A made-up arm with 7 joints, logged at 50 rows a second.
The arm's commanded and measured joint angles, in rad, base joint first. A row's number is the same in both.
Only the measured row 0 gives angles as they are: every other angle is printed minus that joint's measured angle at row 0.
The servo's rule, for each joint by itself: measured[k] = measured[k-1] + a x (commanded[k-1-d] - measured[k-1]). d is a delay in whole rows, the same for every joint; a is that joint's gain. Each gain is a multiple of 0.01, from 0.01 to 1. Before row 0 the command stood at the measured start. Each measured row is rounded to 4 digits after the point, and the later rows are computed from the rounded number. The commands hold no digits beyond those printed.
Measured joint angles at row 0:
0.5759, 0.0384, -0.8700, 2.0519, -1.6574, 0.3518, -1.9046
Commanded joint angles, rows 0 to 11:
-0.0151, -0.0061, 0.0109, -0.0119, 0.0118, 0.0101, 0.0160
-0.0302, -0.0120, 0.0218, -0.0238, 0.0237, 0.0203, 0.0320
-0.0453, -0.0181, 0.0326, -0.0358, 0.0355, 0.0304, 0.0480
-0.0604, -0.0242, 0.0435, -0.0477, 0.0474, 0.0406, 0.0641
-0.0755, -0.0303, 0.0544, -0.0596, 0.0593, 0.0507, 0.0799
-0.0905, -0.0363, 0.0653, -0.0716, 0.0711, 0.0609, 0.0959
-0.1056, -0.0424, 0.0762, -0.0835, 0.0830, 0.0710, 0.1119
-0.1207, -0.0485, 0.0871, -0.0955, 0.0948, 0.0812, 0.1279
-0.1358, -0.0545, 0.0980, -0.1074, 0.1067, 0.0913, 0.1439
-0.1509, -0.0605, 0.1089, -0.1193, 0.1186, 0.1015, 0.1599
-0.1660, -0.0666, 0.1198, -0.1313, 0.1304, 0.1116, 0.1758
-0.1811, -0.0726, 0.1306, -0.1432, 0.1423, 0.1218, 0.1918
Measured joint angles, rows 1 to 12:
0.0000, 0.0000, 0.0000, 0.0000, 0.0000, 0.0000, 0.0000
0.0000, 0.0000, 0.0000, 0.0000, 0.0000, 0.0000, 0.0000
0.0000, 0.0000, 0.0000, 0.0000, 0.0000, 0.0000, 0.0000
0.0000, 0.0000, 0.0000, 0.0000, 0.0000, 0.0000, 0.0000
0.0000, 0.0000, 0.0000, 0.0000, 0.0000, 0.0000, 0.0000
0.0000, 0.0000, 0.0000, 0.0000, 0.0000, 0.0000, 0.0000
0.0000, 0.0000, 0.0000, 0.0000, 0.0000, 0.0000, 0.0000
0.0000, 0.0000, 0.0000, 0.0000, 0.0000, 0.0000, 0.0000
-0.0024, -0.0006, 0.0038, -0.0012, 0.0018, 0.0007, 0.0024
-0.0068, -0.0017, 0.0101, -0.0035, 0.0051, 0.0021, 0.0068
-0.0130, -0.0033, 0.0180, -0.0067, 0.0097, 0.0041, 0.0130
-0.0206, -0.0054, 0.0269, -0.0108, 0.0154, 0.0067, 0.0207
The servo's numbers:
d 8
a 0.16 0.10 0.35 0.10 0.15 0.07 0.15

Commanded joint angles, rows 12 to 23:
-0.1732, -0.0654, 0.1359, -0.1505, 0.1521, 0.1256, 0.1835
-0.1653, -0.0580, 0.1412, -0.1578, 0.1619, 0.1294, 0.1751
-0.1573, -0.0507, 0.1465, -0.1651, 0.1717, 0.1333, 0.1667
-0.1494, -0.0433, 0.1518, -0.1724, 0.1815, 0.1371, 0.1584
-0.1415, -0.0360, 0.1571, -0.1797, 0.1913, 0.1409, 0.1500
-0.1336, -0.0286, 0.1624, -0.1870, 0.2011, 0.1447, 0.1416
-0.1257, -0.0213, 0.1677, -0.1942, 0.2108, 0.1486, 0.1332
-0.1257, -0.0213, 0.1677, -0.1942, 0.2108, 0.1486, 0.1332
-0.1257, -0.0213, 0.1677, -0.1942, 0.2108, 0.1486, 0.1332
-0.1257, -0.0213, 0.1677, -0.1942, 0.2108, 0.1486, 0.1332
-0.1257, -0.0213, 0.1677, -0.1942, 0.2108, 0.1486, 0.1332
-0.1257, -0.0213, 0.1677, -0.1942, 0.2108, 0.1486, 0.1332
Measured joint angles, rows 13 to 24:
-0.0294, -0.0079, 0.0365, -0.0157, 0.0220, 0.0098, 0.0296
-0.0392, -0.0107, 0.0466, -0.0213, 0.0294, 0.0134, 0.0395
-0.0498, -0.0139, 0.0570, -0.0275, 0.0374, 0.0174, 0.0504
-0.0611, -0.0174, 0.0675, -0.0343, 0.0460, 0.0219, 0.0620
-0.0731, -0.0211, 0.0782, -0.0416, 0.0551, 0.0268, 0.0743
-0.0855, -0.0250, 0.0889, -0.0494, 0.0646, 0.0320, 0.0871
-0.0984, -0.0292, 0.0997, -0.0576, 0.0745, 0.0376, 0.1004
-0.1116, -0.0335, 0.1105, -0.0662, 0.0847, 0.0435, 0.1141
-0.1215, -0.0367, 0.1194, -0.0746, 0.0948, 0.0492, 0.1245
-0.1285, -0.0388, 0.1270, -0.0829, 0.1049, 0.0548, 0.1321
-0.1331, -0.0400, 0.1338, -0.0911, 0.1149, 0.0603, 0.1373
-0.1357, -0.0403, 0.1401, -0.0992, 0.1249, 0.0657, 0.1405

